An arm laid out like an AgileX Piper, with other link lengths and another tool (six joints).
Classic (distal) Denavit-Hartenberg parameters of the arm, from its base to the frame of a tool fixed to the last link. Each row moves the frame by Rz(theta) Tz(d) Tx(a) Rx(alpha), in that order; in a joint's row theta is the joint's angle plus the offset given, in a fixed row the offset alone. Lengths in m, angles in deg.
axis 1: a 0; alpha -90; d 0.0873; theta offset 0
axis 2: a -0.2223; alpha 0; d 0; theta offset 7.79
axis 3: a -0.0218; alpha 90; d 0; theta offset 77.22
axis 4: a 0; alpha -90; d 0.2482; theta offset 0
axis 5: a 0; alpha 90; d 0; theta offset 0
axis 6: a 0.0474; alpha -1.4; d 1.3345; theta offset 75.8
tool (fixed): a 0; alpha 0; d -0.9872; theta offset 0
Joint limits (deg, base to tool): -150..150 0..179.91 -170..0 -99.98..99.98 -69.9..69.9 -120..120
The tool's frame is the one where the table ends.
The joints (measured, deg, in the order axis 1, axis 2, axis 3, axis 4, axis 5, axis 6), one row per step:
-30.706 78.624 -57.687 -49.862 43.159 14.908
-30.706 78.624 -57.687 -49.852 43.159 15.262
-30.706 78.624 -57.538 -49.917 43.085 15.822
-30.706 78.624 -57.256 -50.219 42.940 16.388
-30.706 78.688 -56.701 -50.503 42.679 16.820
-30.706 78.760 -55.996 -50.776 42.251 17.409
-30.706 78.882 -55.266 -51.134 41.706 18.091
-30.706 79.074 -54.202 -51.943 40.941 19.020
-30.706 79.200 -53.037 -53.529 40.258 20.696
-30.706 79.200 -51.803 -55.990 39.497 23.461
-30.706 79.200 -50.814 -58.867 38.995 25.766
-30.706 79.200 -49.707 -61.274 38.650 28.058
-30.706 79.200 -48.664 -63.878 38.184 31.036
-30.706 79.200 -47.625 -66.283 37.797 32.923
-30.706 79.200 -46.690 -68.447 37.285 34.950
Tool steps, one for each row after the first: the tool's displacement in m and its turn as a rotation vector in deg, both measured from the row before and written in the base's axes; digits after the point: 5 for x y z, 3 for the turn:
0.00032 0.00015 -0.00006 0.090 -0.269 -0.224
0.00017 0.00038 -0.00085 0.141 -0.307 -0.278
-0.00028 -0.00004 -0.00108 0.005 -0.127 -0.162
-0.00104 0.00082 -0.00341 0.146 0.177 0.004
-0.00064 0.00141 -0.00438 0.254 0.080 0.027
-0.00017 0.00136 -0.00456 0.237 0.039 0.083
-0.00082 0.00115 -0.00605 0.124 0.275 0.242
-0.00169 -0.00077 -0.00447 -0.283 0.179 0.000
-0.00085 -0.00280 -0.00186 -0.732 -0.325 -0.247
-0.00142 -0.00478 0.00081 -1.246 0.147 0.091
-0.00236 -0.00282 -0.00139 -0.792 0.110 -0.130
-0.00045 -0.00292 -0.00042 -0.786 -0.480 -0.283
-0.00148 -0.00249 -0.00091 -0.852 0.299 0.279
0.00016 -0.00160 -0.00093 -0.633 -0.092 0.251

